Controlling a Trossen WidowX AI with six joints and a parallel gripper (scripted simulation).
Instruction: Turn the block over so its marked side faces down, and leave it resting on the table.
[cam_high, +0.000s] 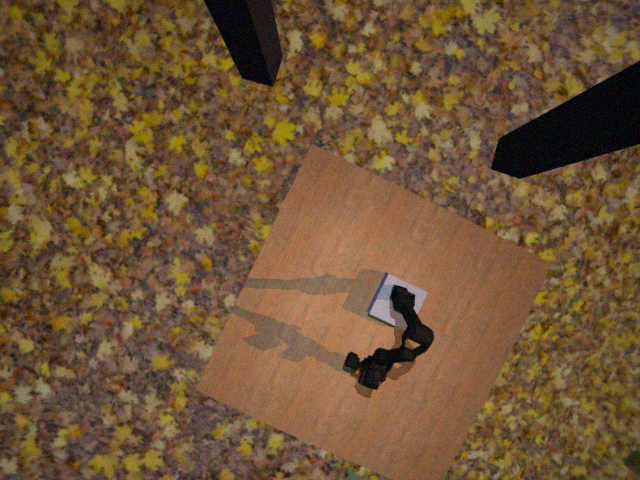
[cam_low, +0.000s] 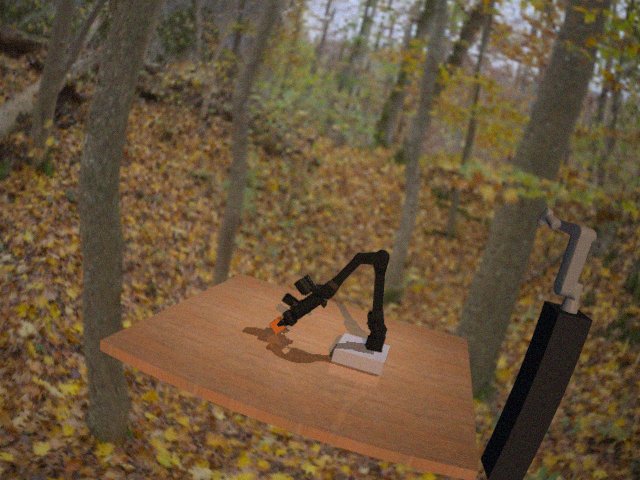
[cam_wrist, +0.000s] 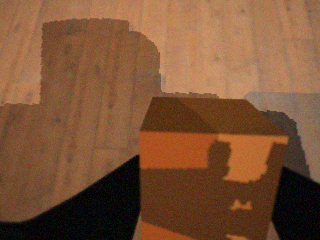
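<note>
Now: the orange block 10 mm below my gripper tip and 10 mm behind it.
</note>
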